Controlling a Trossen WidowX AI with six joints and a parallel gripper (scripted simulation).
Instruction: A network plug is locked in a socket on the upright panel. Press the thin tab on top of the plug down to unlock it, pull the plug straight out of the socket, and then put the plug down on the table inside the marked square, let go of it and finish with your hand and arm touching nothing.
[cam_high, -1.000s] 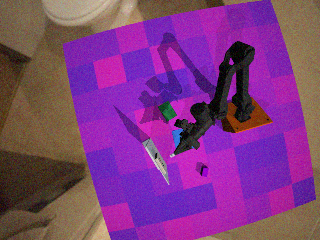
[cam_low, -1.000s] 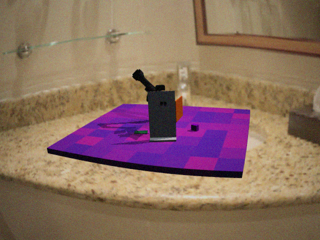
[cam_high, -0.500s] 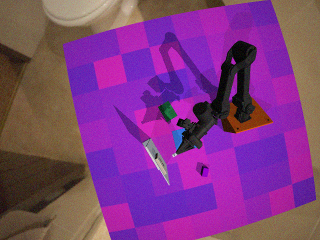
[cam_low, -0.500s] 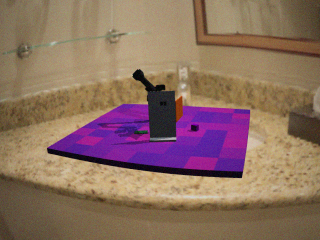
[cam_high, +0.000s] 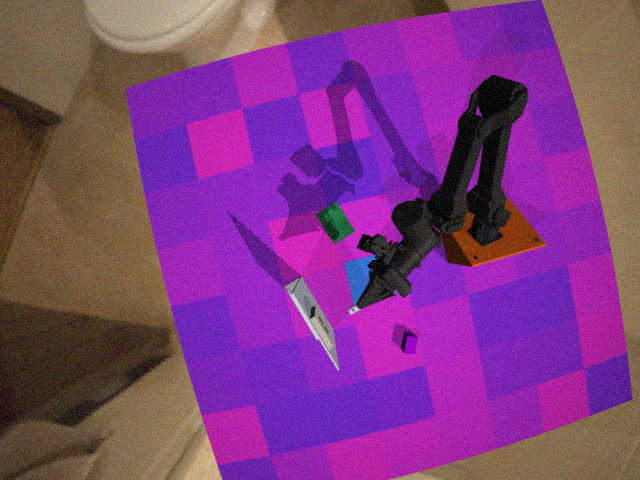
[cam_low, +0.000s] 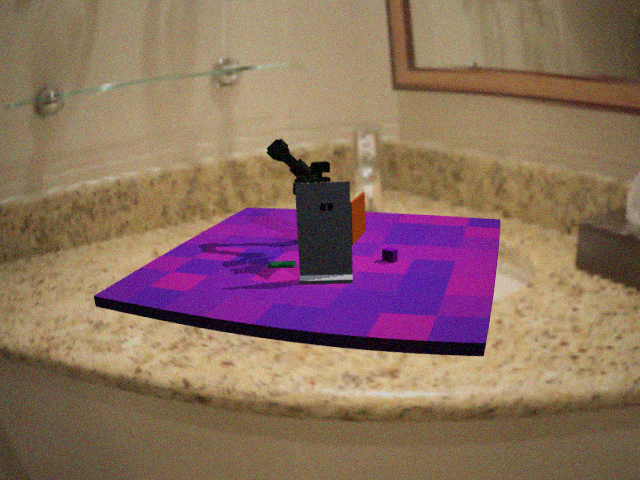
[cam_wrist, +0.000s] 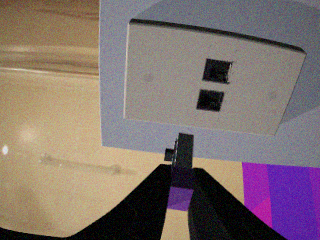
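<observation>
Right now the blue marked square is 7 cm behind my gripper tip and 26 cm below it. Also, from my gripper tip: network plug: 1 cm ahead; then upright panel: 10 cm ahead, 1 cm to the left, 12 cm below.
</observation>
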